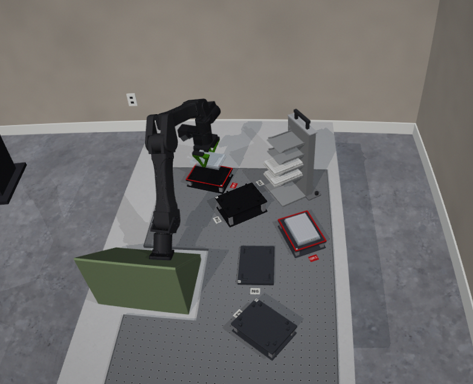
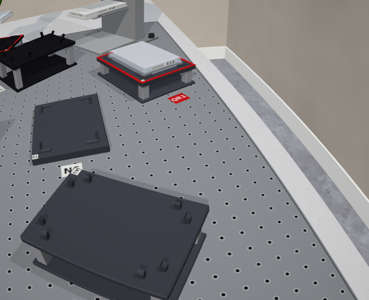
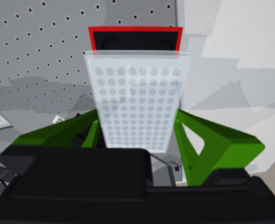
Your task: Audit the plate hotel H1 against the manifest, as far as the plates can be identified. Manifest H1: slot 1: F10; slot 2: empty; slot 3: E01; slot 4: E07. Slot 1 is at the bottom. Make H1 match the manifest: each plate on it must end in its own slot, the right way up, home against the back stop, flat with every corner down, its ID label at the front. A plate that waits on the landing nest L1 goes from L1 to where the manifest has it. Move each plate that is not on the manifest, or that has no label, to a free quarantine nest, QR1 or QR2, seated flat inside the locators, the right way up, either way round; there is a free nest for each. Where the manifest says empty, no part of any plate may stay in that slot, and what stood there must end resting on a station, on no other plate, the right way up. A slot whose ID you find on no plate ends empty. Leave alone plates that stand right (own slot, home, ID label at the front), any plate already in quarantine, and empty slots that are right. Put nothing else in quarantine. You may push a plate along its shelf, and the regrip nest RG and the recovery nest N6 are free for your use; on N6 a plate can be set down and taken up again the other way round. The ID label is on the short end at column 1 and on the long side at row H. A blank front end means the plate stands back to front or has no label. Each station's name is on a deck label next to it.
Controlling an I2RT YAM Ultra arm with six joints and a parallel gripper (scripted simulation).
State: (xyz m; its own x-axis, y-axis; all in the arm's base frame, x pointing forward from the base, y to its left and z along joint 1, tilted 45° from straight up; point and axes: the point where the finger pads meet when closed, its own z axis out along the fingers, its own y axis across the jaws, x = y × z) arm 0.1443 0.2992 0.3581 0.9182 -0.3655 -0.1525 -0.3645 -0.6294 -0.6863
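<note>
The red-rimmed nest QR2 is 80 mm below my hand. Round my hand: plate hotel H1: 360 mm ahead, 70 mm to the right, 40 mm above; then H1 deck label: 200 mm ahead, 40 mm to the right, 120 mm below; then black regrip nest RG: 120 mm ahead, 180 mm to the right, 60 mm below.
</note>
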